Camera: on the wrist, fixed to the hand. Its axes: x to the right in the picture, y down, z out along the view.
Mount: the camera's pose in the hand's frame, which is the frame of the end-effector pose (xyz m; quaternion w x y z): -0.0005 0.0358 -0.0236 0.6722 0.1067 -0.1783 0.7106
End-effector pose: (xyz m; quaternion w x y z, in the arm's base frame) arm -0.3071 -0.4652 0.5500 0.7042 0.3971 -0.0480 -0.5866
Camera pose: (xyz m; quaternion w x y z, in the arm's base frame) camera -0.2665 -0.4530 0.5562 0.8393 0.2034 -0.5026 0.0404
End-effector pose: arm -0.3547 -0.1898 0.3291 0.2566 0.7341 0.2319 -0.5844
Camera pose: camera -0.3144 -0.2018 0.3377 0.5508 0.5814 -0.4739 -0.3661
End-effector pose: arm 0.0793 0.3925 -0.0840 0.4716 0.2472 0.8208 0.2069
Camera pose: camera 0.0664 0.4180 -0.0521 0.2900 0.8366 0.3141 0.3425
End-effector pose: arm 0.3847 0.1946 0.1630 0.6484 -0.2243 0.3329 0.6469
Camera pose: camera 0.3460 0.1795 0.1524 0.0595 0.2703 0.3366 0.9001
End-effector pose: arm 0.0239 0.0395 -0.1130 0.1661 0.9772 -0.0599 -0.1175
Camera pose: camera 0.0265 0.0133 -0.0791 0.0802 0.6111 -0.7769 -0.1288
